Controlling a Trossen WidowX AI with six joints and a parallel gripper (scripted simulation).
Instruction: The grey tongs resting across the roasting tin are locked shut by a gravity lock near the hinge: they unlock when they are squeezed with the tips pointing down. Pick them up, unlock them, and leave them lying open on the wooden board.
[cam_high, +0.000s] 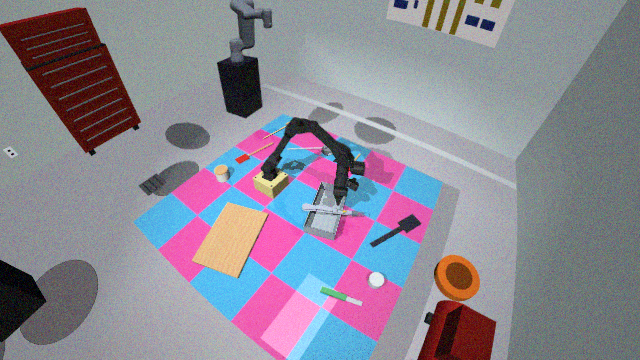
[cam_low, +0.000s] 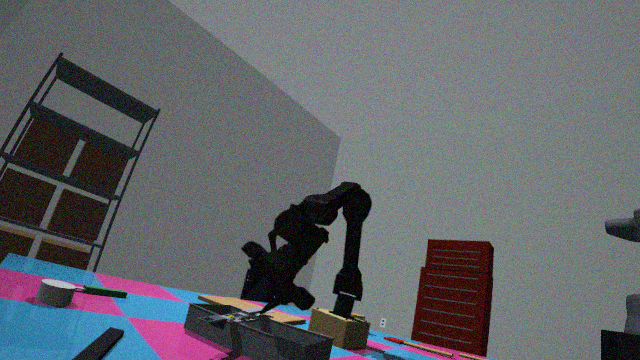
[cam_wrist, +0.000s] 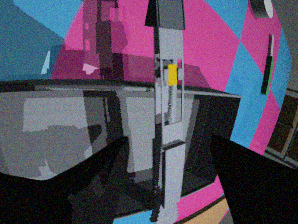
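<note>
The yellow lock piece lies 40 mm ahead of my gripper tip, 10 mm to the right of it and 30 mm below it. From my gripper tip the other things lie so: roasting tin: 50 mm behind, 10 mm to the right, 70 mm below; black spatula: 330 mm ahead, 70 mm to the left, 90 mm below; white cylinder: 310 mm ahead, 240 mm to the right, 80 mm below.
</note>
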